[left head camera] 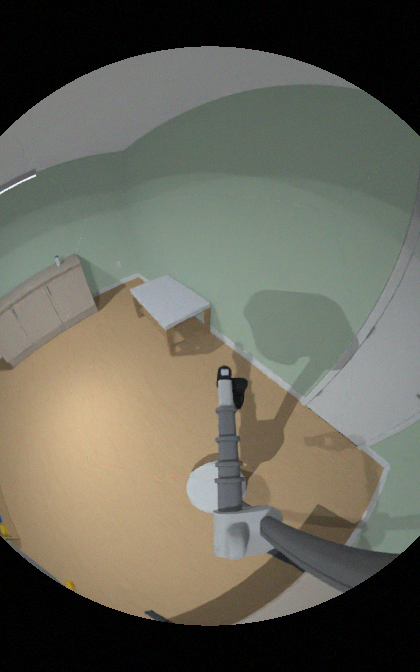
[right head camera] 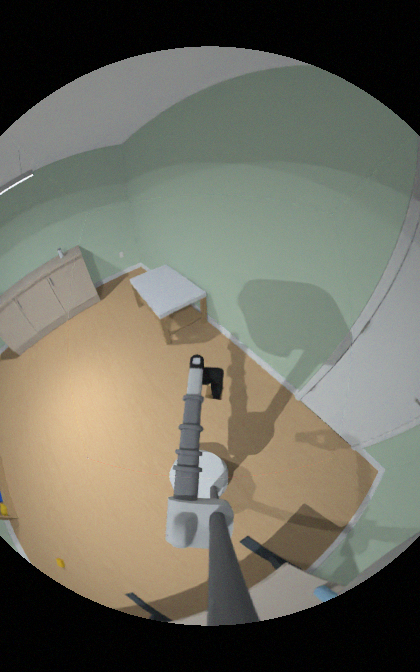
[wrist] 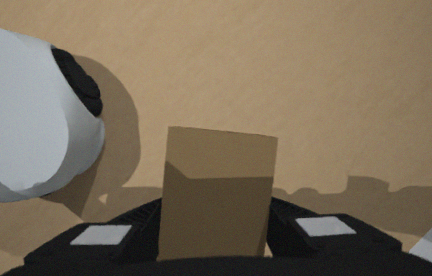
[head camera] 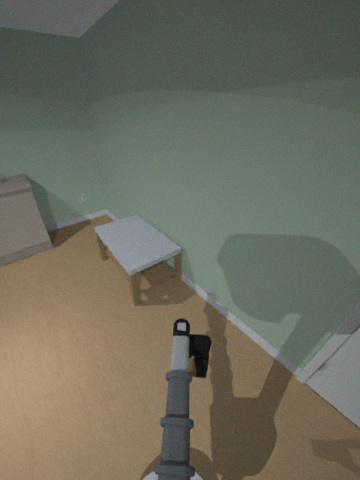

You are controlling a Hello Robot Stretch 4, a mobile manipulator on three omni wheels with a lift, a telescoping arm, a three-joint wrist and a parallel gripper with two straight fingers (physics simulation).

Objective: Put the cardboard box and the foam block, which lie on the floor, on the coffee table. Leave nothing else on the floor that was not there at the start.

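Frame: origin at the robot's base, x ahead, y left, z up, level; centimetres.
Seen in the pictures: gripper, fingertip midpoint: (wrist: 213, 214).
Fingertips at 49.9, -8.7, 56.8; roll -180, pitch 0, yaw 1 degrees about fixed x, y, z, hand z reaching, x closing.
A point is followed by its place in that frame, as x, y, z.
The brown cardboard box (wrist: 217, 215) @(50.2, -7.9, 59.3) is held between the two black fingers in the wrist view, above the floor. My gripper (head camera: 200, 356) (left head camera: 240, 393) (right head camera: 215, 384) (wrist: 213, 214) @(49.9, -8.7, 56.8) is shut on it, at the end of the extended arm. The coffee table (head camera: 137, 244) @(165.9, 47.0, 42.3) (left head camera: 170, 302) (right head camera: 167, 291), with a pale top and wooden legs, stands against the green wall, beyond the gripper and a little left. A small yellow object (left head camera: 70, 584) (right head camera: 60, 563) lies on the floor at the lower left; I cannot tell whether it is the foam block.
A beige cabinet (head camera: 20, 220) @(192.3, 192.9, 49.5) (left head camera: 45, 310) (right head camera: 45, 300) stands left of the table. A white door (head camera: 345, 375) @(57.0, -97.9, 31.5) (left head camera: 370, 370) is at the right. A desk (right head camera: 280, 595) bearing a blue object (right head camera: 325, 593) is behind. My white base (wrist: 35, 125) @(11.7, -2.1, 18.7) shows at left in the wrist view.
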